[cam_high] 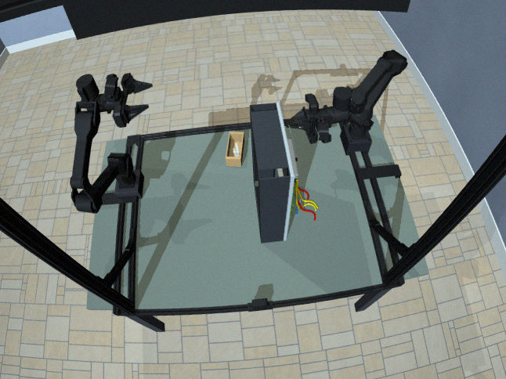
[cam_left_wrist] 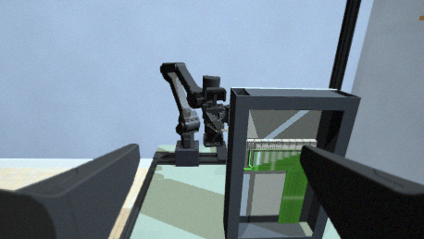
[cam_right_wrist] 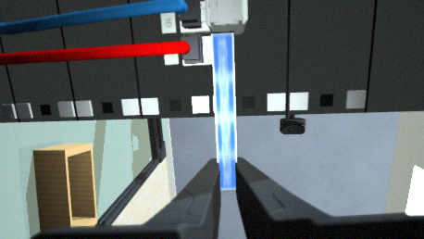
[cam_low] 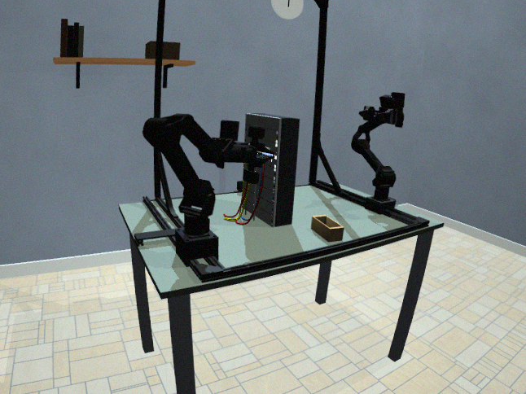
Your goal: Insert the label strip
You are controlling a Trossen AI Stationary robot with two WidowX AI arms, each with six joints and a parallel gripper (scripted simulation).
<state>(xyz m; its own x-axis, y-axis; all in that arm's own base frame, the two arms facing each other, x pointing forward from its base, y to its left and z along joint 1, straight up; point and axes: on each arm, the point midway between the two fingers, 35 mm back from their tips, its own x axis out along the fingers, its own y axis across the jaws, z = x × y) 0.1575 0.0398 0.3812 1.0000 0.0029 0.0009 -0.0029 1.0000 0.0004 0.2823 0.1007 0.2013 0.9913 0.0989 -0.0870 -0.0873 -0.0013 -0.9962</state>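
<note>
Now: the blue-white label strip 3 cm behind my right hand and 3 cm to the left of it. Also, from my right hand: box (14 cm ahead, 19 cm to the left, 26 cm below).
</note>
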